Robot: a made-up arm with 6 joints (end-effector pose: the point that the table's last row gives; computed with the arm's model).
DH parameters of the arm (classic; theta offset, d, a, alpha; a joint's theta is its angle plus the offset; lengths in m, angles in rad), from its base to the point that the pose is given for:
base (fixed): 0 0.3 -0.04 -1.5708
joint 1: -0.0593 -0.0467 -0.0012 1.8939
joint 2: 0 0.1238 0.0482 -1.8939
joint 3: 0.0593 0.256 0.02 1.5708
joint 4: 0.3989 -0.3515 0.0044 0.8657
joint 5: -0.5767 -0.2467 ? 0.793
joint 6: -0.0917 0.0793 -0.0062 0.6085
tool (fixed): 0.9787 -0.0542 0 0
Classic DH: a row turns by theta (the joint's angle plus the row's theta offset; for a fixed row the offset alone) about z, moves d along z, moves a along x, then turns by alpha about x.
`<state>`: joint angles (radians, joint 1 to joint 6).
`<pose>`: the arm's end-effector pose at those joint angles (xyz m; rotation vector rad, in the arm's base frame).
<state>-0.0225 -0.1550 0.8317 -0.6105 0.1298 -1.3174</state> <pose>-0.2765 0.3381 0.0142 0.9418 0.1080 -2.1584</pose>
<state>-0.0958 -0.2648 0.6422 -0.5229 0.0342 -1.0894</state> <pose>-0.1508 0.3499 -0.0285 1.2322 -0.1850 -1.9742</pose>
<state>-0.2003 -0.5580 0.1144 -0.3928 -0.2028 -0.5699</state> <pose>0.1736 0.2727 -0.0548 1.5402 -1.0831 -1.4900</pose>
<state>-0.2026 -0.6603 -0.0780 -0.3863 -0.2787 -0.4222</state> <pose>0.2675 0.2074 -0.0484 1.4882 -1.3978 -1.3486</pose>
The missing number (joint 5, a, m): 0.0208
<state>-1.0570 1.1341 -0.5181 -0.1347 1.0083 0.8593</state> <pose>0.1863 0.4057 0.0677 -0.2589 -0.6751 -2.0155</pose>
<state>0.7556 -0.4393 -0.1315 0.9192 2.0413 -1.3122</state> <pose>-0.2611 0.2617 0.0406 2.3810 1.2660 0.7852</pose>
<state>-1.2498 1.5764 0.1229 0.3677 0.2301 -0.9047</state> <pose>0.3544 0.0126 -0.0269 0.2369 0.0638 1.3490</pose>
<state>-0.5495 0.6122 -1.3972 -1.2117 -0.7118 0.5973</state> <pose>0.0428 0.5187 0.6164 -1.7401 1.7073 -0.3315</pose>
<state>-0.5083 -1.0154 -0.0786 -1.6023 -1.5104 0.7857</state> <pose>0.4070 -0.0203 0.0591 0.5238 1.5003 2.6878</pose>
